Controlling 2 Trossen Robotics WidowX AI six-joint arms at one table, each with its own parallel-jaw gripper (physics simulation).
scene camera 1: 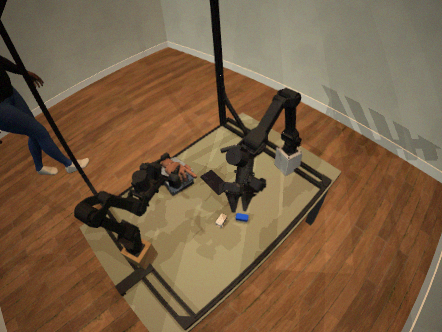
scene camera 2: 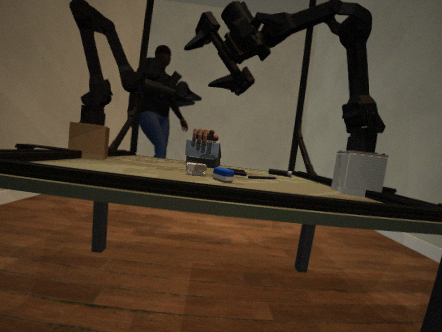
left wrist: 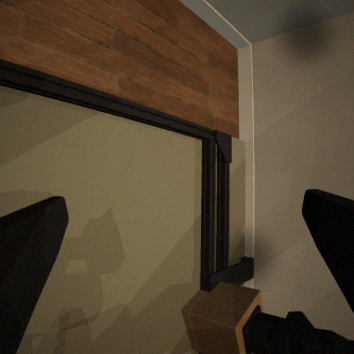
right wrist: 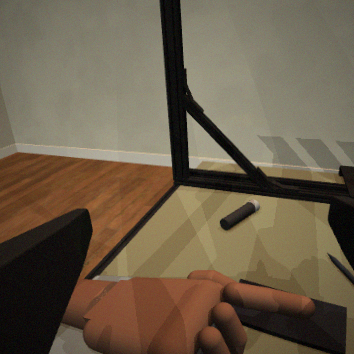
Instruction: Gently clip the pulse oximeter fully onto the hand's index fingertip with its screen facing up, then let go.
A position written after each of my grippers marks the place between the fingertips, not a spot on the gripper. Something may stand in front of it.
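Observation:
A flat black plate (right wrist: 324, 324) rests on the table; in the left wrist view the plate is out of frame. My left gripper (scene camera 2: 196, 66), (scene camera 1: 239, 212), (left wrist: 186, 204) is open and empty. My right gripper (scene camera 2: 197, 101), (right wrist: 209, 214) is likewise open, holding nothing.

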